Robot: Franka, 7 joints.
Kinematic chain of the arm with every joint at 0, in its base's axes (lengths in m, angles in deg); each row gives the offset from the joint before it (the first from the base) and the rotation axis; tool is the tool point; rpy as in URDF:
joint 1: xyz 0 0 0.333 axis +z
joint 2: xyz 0 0 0 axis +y
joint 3: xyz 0 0 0.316 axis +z
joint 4: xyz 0.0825 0 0 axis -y
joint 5: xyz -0.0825 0 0.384 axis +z
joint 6: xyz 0 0 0 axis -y
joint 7: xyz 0.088 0 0 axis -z
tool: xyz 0 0 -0.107 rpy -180 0 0
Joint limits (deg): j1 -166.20..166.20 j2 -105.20..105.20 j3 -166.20..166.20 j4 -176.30..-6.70 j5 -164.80..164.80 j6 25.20..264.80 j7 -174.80..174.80
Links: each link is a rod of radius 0.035 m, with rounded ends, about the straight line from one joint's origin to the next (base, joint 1, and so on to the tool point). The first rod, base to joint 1, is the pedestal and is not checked.
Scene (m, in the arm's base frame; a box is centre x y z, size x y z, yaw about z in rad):
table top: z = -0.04
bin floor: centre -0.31 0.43 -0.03 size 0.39 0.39 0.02 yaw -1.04
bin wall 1: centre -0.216 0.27 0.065 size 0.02 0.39 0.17 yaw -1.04
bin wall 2: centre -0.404 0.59 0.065 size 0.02 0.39 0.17 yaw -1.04
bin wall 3: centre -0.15 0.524 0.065 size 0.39 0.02 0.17 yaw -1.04
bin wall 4: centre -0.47 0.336 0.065 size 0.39 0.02 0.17 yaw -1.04
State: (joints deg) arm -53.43 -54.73 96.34 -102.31 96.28 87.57 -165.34
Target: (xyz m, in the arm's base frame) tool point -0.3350 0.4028 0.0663
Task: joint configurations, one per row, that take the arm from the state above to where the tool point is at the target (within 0.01 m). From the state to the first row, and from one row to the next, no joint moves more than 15 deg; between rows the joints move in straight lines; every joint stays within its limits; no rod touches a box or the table.
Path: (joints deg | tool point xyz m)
1: -40.84 -47.13 106.84 -108.20 93.03 79.82 -165.34 | 0.0310 0.6093 0.3103
2: -28.26 -39.52 117.34 -114.09 89.77 72.07 -165.34 | -0.1698 0.5413 0.2748
3: -15.67 -31.92 127.84 -119.98 86.52 64.33 -165.34 | -0.3350 0.4028 0.2670
4: -16.64 -44.66 131.58 -116.09 89.20 70.57 -165.34 | -0.3453 0.4076 0.1701
5: -17.61 -57.39 135.32 -112.20 91.88 76.81 -165.34 | -0.3350 0.4028 0.0663

